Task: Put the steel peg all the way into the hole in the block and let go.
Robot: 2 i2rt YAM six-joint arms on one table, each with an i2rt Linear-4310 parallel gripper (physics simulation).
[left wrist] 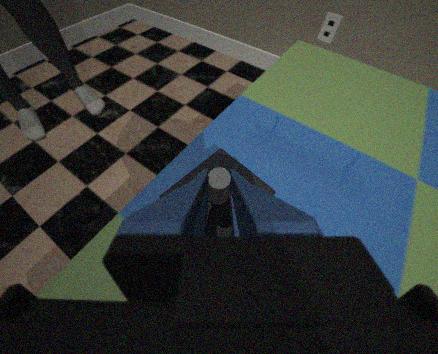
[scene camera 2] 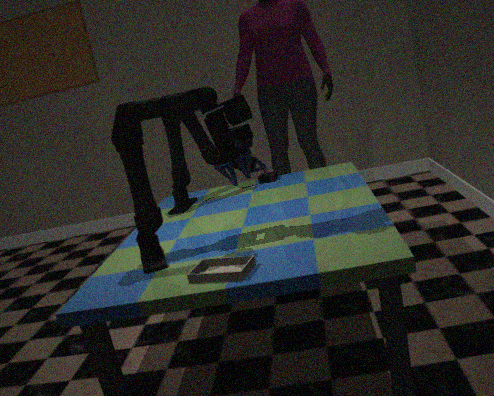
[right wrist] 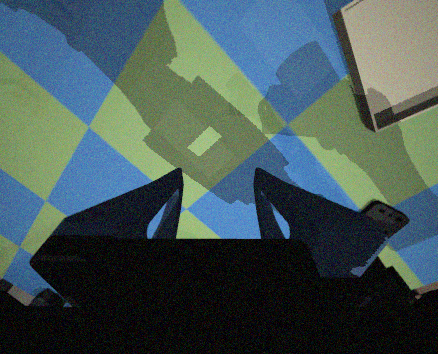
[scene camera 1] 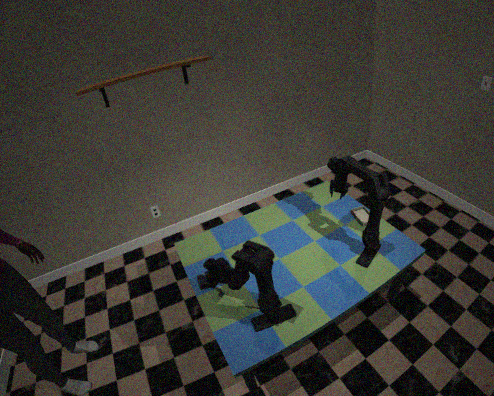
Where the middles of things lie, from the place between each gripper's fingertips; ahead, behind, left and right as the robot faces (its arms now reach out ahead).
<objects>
I see the shallow tray (scene camera 2: 228, 269) 18 cm to the right of my right hand, 18 cm below it and 9 cm behind it. Round my right hand: dark block (left wrist: 220, 158) (84 cm to the left, 17 cm below, 5 cm ahead).
The dark block is 50 mm below my left hand. From my left hand the other things lie so: shallow tray: 1020 mm to the right, 140 mm behind, 50 mm below.
</objects>
